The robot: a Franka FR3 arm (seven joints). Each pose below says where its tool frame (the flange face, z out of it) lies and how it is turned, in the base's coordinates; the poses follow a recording.
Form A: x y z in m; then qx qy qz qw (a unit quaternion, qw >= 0).
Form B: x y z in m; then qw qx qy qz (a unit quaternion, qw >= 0). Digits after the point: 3 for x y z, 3 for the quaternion.
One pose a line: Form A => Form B
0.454, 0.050, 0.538, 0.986, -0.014, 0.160, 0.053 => 0.454, 0.050, 0.538, 0.053, 0.986, -0.014, 0.160
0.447, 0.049, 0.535, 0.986, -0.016, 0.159, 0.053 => 0.447, 0.049, 0.535, 0.053, 0.986, -0.016, 0.159
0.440, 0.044, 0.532, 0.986, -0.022, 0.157, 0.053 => 0.440, 0.044, 0.532, 0.053, 0.986, -0.022, 0.157
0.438, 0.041, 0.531, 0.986, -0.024, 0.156, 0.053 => 0.438, 0.041, 0.531, 0.053, 0.986, -0.024, 0.156
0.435, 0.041, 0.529, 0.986, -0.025, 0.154, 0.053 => 0.435, 0.041, 0.529, 0.053, 0.986, -0.025, 0.154
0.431, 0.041, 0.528, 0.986, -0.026, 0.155, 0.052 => 0.431, 0.041, 0.528, 0.052, 0.986, -0.026, 0.155
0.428, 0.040, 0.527, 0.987, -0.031, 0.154, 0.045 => 0.428, 0.040, 0.527, 0.045, 0.987, -0.031, 0.154
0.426, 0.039, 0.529, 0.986, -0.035, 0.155, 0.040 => 0.426, 0.039, 0.529, 0.040, 0.986, -0.035, 0.155
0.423, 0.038, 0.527, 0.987, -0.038, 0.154, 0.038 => 0.423, 0.038, 0.527, 0.038, 0.987, -0.038, 0.154
